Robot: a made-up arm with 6 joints. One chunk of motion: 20 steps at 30 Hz.
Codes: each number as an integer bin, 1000 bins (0 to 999) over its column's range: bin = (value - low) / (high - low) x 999, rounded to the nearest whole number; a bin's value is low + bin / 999 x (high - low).
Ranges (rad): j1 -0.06..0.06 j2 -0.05..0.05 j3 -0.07..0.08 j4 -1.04..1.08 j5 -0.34..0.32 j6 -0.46..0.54
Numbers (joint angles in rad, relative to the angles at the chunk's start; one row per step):
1: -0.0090 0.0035 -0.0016 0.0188 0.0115 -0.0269
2: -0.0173 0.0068 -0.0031 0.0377 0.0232 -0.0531
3: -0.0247 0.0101 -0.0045 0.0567 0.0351 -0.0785
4: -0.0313 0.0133 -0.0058 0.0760 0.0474 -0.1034
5: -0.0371 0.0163 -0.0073 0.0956 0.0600 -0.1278
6: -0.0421 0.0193 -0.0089 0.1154 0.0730 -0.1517
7: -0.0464 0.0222 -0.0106 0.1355 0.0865 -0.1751
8: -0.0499 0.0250 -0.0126 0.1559 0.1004 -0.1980
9: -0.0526 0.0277 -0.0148 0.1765 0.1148 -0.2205
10: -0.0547 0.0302 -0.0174 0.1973 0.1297 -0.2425
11: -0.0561 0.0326 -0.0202 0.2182 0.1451 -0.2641
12: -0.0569 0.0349 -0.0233 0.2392 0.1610 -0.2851
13: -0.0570 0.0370 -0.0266 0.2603 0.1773 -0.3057
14: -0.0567 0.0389 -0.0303 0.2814 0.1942 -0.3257
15: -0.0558 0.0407 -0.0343 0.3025 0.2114 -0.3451
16: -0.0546 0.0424 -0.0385 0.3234 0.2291 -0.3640
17: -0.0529 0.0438 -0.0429 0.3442 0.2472 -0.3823
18: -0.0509 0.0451 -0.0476 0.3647 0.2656 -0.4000
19: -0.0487 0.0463 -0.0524 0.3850 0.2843 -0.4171
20: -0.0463 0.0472 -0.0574 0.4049 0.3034 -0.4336
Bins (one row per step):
1: 425 534 456 499 532 433
2: 355 567 446 508 550 406
3: 294 600 436 517 568 381
4: 239 632 428 526 586 356
5: 191 662 418 535 605 332
6: 149 692 407 544 625 308
7: 113 721 396 554 646 285
8: 84 749 382 564 667 262
9: 62 776 368 573 688 239
10: 44 801 350 583 711 217
11: 32 825 332 593 734 196
12: 26 848 311 603 758 175
13: 25 869 289 613 783 154
14: 27 888 264 623 809 134
15: 35 906 238 633 835 115
16: 45 923 210 642 861 96
17: 59 937 180 652 889 78
18: 76 950 149 662 917 60
19: 94 962 117 671 945 43
20: 114 971 84 681 974 26

